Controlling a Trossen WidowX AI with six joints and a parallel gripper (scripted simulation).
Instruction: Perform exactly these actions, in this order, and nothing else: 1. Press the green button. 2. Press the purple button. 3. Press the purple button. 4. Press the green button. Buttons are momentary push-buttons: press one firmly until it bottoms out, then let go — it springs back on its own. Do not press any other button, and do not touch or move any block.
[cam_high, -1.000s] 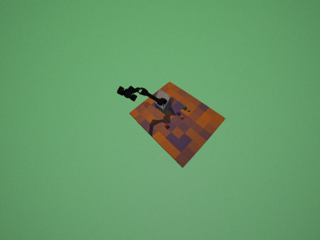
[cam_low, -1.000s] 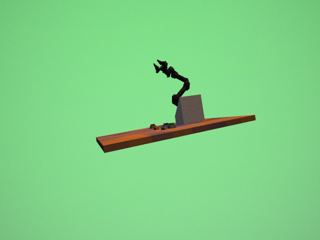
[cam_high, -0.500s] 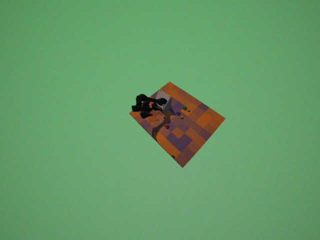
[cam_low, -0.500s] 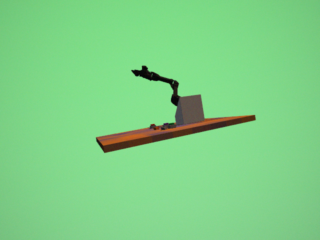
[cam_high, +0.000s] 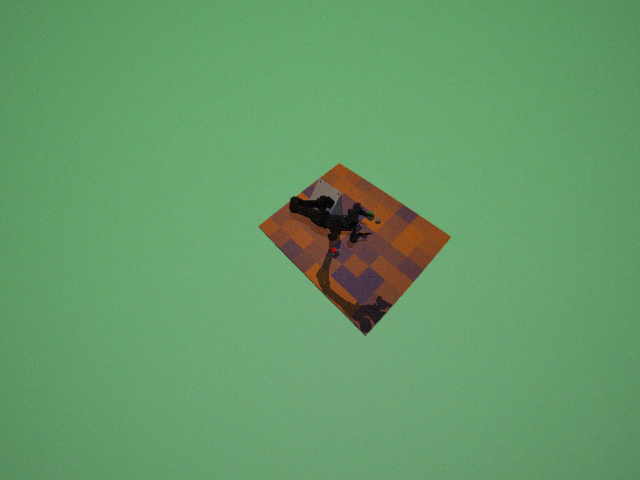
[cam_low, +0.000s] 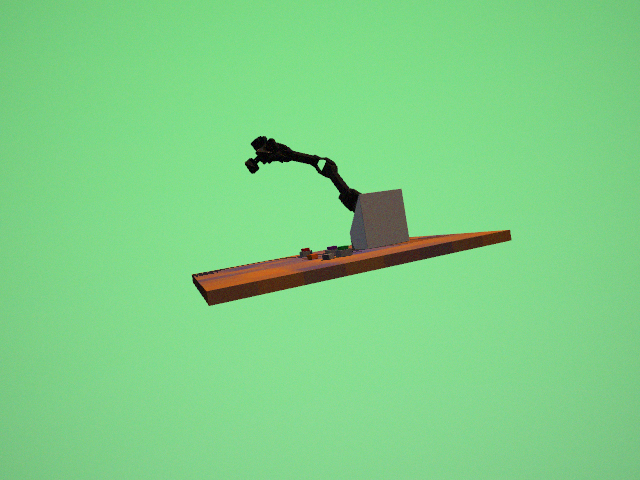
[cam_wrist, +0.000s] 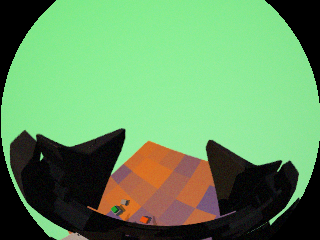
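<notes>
Right now my gripper tip is 240 mm past the green button, 280 mm to the right of it and 440 mm above it. The rest, counted from my gripper tip: purple button (250 mm behind, 150 mm to the left, 440 mm below); then orange block (160 mm behind, 140 mm to the left, 460 mm below); then red button (200 mm behind, 110 mm to the right, 440 mm below).
</notes>
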